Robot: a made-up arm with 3 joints. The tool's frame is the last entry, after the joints.
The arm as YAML. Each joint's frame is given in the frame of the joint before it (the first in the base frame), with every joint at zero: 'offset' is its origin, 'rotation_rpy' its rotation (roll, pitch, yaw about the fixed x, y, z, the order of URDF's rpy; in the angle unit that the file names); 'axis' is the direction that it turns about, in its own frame. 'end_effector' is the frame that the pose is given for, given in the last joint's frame.
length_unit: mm
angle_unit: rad
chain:
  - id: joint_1
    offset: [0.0, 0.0, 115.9]
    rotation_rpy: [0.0, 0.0, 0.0]
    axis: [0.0, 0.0, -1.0]
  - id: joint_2
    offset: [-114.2, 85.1, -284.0]
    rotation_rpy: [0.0, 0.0, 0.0]
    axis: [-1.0, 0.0, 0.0]
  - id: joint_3
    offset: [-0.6, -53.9, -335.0]
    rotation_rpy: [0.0, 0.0, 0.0]
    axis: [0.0, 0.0, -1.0]
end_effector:
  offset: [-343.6, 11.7, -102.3]
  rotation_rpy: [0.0, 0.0, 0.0]
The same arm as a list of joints. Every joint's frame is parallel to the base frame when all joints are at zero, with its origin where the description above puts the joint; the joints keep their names.
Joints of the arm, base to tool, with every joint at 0 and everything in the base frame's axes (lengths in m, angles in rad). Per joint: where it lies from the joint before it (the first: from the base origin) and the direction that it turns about. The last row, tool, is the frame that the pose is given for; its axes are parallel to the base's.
joint_1: origin 0 0 0.1159 axis -z
joint_2: origin -0.1142 0.0851 -0.284 axis -x
joint_3: origin -0.0006 -0.0539 -0.335 axis -z
tool: origin -0.3436 0.0117 -0.1023

